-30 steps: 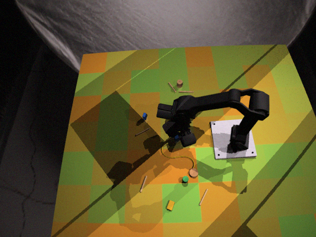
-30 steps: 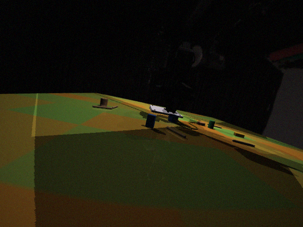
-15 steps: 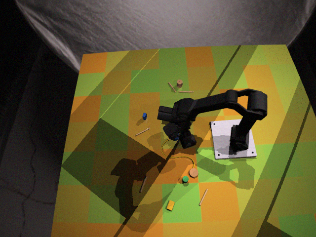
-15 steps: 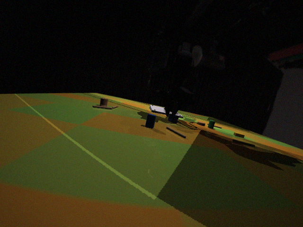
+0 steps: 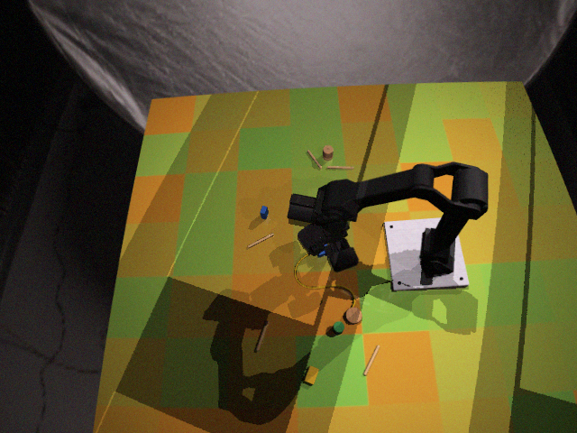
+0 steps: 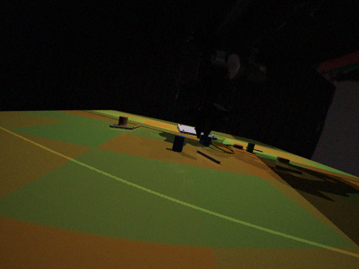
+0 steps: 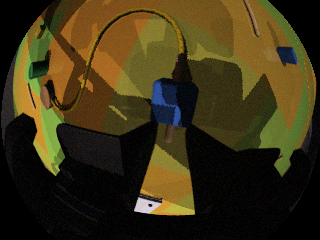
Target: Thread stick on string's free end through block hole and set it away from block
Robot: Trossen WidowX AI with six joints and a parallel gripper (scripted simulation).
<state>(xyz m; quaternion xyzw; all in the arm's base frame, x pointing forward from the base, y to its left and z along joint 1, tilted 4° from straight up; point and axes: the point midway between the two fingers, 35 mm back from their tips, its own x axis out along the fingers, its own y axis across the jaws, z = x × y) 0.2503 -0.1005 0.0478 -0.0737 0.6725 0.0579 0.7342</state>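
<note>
My gripper tip is now 4 cm short of the thin wooden stick and 1 cm to the right of it. From my gripper tip the other things lie so: loose stick: 16 cm ahead, 6 cm to the right, 1 cm below; then round wooden button: 2 cm behind, 19 cm to the left, 1 cm below; then green cylinder: 2 cm ahead, 21 cm to the left, 1 cm above.
</note>
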